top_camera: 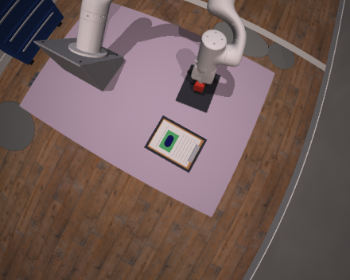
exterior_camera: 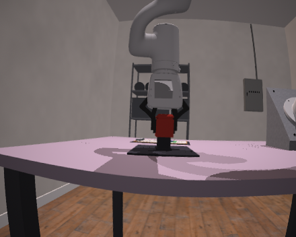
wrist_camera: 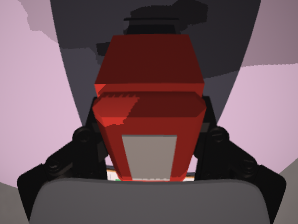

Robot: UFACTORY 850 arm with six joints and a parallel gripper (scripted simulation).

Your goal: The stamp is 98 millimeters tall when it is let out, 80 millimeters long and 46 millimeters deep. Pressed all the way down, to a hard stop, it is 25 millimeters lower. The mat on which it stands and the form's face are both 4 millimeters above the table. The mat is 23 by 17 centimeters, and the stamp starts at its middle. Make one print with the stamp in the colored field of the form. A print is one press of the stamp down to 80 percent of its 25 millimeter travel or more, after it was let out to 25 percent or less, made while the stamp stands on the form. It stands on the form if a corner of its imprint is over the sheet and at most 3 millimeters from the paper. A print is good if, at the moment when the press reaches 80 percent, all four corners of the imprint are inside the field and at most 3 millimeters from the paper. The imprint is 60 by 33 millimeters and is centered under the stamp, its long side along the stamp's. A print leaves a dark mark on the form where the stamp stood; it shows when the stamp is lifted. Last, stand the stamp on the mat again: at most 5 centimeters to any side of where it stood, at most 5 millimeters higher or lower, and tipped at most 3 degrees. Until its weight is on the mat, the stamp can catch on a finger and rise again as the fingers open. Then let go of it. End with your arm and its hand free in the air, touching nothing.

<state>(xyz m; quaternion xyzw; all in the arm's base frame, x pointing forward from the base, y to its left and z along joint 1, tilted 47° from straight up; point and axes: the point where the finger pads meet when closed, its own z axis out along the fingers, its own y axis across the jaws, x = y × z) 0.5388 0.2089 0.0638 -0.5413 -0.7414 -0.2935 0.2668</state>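
My gripper is now 20 mm above the red stamp. The rest, counted from my hand: dark mat: 70 mm below; form: 310 mm to the right, 80 mm ahead, 60 mm below.
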